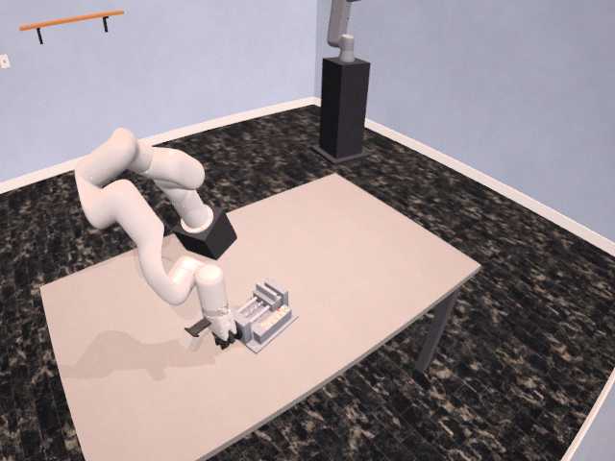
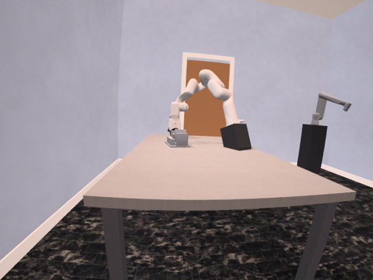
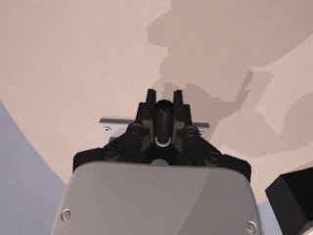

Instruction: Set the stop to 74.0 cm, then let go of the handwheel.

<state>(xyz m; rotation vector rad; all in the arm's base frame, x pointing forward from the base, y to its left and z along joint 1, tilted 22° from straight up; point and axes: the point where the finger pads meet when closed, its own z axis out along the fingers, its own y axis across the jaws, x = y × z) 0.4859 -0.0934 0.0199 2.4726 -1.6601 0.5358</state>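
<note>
The black handwheel is 2 cm to the left of my hand, 1 cm behind it and 1 cm above it. Also, from my hand: handwheel knob (1 cm to the left); then sliding stop block (19 cm to the left, 6 cm behind, 5 cm above).
</note>
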